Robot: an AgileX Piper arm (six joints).
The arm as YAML. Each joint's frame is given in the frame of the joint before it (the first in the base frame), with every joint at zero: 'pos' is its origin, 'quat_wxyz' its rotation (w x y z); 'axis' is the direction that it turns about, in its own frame. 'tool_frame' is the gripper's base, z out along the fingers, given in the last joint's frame.
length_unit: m
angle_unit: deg
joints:
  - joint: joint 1
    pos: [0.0, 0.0, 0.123]
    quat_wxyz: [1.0, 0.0, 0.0, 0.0]
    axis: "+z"
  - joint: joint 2
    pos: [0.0, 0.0, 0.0]
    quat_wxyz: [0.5, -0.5, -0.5, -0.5]
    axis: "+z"
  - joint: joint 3
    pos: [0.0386, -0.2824, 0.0]
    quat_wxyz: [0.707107, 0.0, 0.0, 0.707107]
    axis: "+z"
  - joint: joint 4
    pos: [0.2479, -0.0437, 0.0]
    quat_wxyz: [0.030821, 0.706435, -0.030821, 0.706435]
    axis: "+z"
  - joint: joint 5
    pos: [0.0, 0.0, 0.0]
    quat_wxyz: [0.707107, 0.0, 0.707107, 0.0]
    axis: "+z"
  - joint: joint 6
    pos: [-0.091, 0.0, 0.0]
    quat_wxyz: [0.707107, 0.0, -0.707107, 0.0]
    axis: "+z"
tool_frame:
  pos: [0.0, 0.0, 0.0]
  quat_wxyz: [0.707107, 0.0, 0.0, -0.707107]
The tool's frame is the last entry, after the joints.
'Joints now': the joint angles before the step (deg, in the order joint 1, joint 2, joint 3, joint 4, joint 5, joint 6). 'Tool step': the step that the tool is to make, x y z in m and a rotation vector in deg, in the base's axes. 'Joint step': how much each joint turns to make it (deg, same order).
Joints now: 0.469 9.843 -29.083 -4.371 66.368 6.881
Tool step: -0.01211 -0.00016 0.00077 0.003 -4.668 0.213
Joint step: 0.237 -4.668 -0.001 -0.051 0.002 0.001
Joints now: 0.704 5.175 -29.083 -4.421 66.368 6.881
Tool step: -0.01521 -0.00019 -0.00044 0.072 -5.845 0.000
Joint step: 0.002 -5.845 -0.001 -0.002 0.000 0.002
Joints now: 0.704 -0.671 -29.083 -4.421 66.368 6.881
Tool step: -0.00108 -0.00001 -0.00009 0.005 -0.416 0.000
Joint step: -0.002 -0.416 0.000 0.002 0.000 -0.002
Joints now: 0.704 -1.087 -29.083 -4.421 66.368 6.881
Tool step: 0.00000 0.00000 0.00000 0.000 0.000 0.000
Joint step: 0.000 0.000 0.000 0.000 0.000 0.000
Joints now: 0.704 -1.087 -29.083 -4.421 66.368 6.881
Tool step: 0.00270 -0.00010 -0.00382 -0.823 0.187 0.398
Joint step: -0.001 -0.044 1.058 -0.123 -0.876 -0.798
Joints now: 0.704 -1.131 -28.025 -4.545 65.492 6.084
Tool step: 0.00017 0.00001 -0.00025 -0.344 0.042 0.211
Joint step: -0.003 0.000 0.066 0.003 -0.049 -0.404
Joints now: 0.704 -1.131 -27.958 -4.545 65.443 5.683
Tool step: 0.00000 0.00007 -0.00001 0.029 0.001 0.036
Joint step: 0.002 -0.002 0.001 0.049 0.000 -0.013
